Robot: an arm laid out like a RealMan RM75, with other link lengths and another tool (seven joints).
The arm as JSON. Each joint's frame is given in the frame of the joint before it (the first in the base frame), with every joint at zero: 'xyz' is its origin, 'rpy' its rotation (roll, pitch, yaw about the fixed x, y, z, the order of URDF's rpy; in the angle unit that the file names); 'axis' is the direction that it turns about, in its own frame. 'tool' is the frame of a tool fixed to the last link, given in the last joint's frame.
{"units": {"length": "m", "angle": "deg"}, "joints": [
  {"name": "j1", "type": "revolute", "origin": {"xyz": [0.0, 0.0, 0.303], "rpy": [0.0, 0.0, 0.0]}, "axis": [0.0, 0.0, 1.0]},
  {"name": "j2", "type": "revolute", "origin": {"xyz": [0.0, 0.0, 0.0], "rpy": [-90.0, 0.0, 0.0]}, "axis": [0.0, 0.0, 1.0]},
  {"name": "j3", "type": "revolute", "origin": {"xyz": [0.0, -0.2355, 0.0], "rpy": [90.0, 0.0, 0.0]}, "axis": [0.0, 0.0, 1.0]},
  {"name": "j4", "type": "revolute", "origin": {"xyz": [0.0, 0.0, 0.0], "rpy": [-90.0, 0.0, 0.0]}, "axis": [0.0, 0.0, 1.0]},
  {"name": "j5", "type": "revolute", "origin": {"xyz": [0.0, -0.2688, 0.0], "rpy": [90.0, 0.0, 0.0]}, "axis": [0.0, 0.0, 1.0]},
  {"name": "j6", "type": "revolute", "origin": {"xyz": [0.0, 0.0, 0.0], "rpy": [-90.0, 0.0, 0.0]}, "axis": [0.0, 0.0, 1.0]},
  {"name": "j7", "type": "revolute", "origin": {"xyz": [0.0, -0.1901, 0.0], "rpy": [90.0, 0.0, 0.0]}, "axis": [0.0, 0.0, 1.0]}
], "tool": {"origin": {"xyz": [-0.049, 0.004, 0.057], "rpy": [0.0, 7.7, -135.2]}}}
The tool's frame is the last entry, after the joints.
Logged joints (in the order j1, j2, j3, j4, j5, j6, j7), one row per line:
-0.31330 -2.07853 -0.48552 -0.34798 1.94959 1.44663 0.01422
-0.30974 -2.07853 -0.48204 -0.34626 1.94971 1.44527 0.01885
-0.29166 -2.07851 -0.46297 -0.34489 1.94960 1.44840 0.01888
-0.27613 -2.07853 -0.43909 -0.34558 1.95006 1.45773 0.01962
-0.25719 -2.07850 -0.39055 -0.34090 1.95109 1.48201 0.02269
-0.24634 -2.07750 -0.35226 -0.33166 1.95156 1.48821 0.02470
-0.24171 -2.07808 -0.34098 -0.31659 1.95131 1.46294 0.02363
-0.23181 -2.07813 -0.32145 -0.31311 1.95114 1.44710 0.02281
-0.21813 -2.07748 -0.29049 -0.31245 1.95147 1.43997 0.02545
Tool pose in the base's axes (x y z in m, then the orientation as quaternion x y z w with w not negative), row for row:
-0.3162 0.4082 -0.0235 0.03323 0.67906 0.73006 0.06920
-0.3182 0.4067 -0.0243 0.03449 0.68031 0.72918 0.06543
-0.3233 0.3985 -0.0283 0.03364 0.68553 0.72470 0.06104
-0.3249 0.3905 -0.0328 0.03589 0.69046 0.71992 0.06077
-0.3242 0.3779 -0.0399 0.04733 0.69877 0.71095 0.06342
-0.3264 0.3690 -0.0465 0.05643 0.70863 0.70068 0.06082
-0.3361 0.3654 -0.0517 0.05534 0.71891 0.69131 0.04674
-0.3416 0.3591 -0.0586 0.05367 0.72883 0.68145 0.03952
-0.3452 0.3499 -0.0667 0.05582 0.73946 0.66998 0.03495
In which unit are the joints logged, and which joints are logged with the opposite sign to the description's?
The joints are logged in radians. Opposite sign: none.
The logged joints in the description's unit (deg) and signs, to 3 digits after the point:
-17.951 -119.091 -27.818 -19.938 111.703 82.886 0.815
-17.747 -119.091 -27.619 -19.839 111.710 82.808 1.080
-16.711 -119.090 -26.526 -19.761 111.704 82.987 1.082
-15.821 -119.091 -25.158 -19.800 111.730 83.522 1.124
-14.736 -119.089 -22.377 -19.532 111.789 84.913 1.300
-14.114 -119.032 -20.183 -19.003 111.816 85.268 1.415
-13.849 -119.065 -19.537 -18.139 111.802 83.820 1.354
-13.282 -119.068 -18.418 -17.940 111.792 82.913 1.307
-12.498 -119.031 -16.644 -17.902 111.811 82.504 1.458

